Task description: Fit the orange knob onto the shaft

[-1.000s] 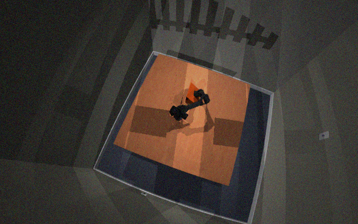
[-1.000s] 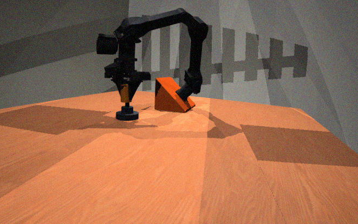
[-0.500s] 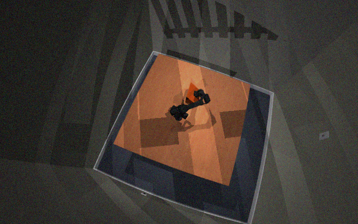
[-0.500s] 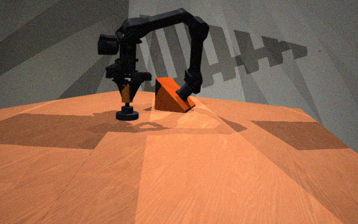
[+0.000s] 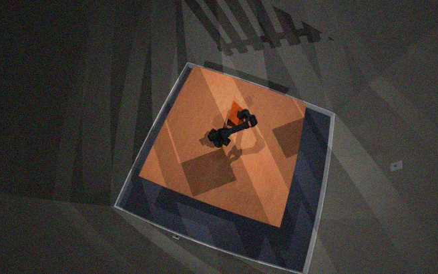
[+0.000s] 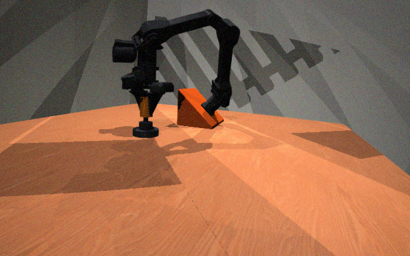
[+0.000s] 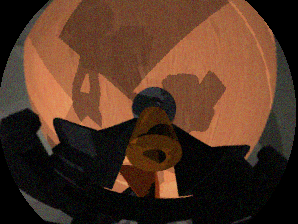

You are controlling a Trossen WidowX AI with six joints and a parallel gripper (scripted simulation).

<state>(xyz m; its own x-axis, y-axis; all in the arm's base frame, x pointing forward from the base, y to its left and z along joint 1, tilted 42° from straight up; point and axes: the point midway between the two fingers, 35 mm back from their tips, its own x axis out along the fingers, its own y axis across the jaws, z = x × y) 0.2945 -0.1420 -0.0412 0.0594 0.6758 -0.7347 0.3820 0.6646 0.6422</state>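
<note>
Now: gripper tip 4 cm above the dark round pedestal. Also, from my gripper tip: orange knob: 2 cm above.
</note>
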